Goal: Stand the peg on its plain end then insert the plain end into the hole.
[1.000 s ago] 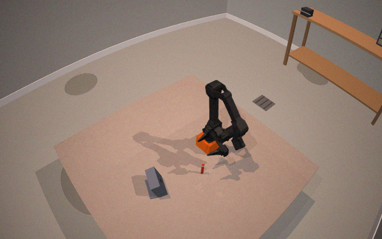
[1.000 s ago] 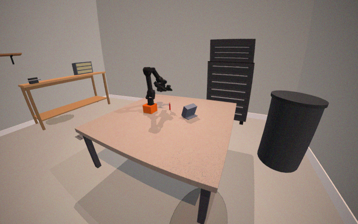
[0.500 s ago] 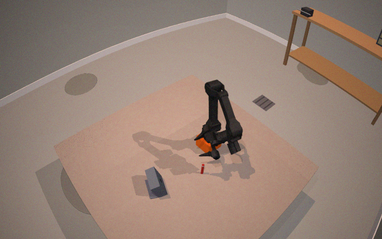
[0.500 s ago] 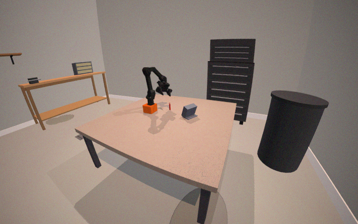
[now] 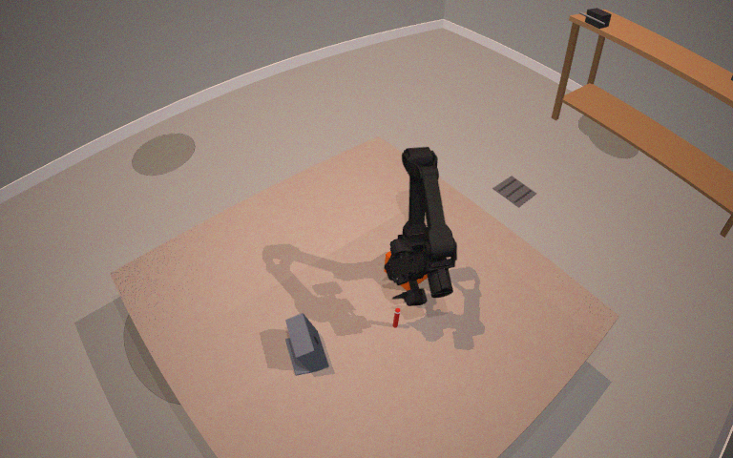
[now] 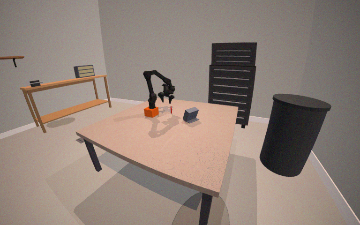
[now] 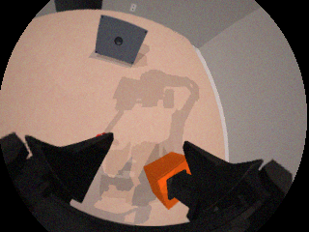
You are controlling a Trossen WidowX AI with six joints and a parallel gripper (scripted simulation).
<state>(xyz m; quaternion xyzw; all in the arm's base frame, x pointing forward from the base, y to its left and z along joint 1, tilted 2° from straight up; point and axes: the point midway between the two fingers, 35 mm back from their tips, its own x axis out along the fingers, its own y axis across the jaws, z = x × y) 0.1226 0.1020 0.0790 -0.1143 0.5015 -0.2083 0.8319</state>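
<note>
The peg lies 1 cm ahead of my gripper tip, 6 cm to the left of it and 8 cm below it. Also, from my gripper tip: sloped panel (28 cm ahead, 3 cm to the left, 8 cm below).
</note>
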